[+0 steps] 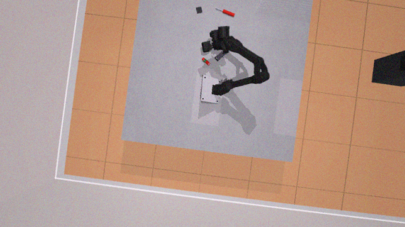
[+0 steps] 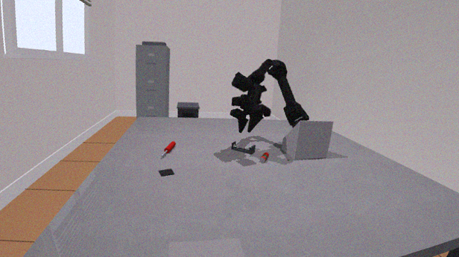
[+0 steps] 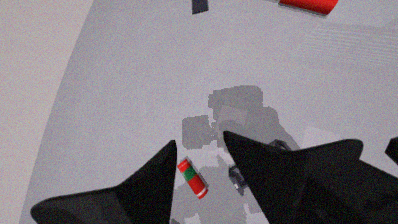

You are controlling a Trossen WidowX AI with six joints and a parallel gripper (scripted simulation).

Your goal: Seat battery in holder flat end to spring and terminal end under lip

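The battery is 9 cm behind my gripper tip, 2 cm to the left of it and 10 cm below it. Round my gripper tip: red-handled screwdriver (30 cm ahead, 8 cm to the right, 10 cm below); dark square pad (29 cm ahead, 11 cm to the left, 11 cm below).
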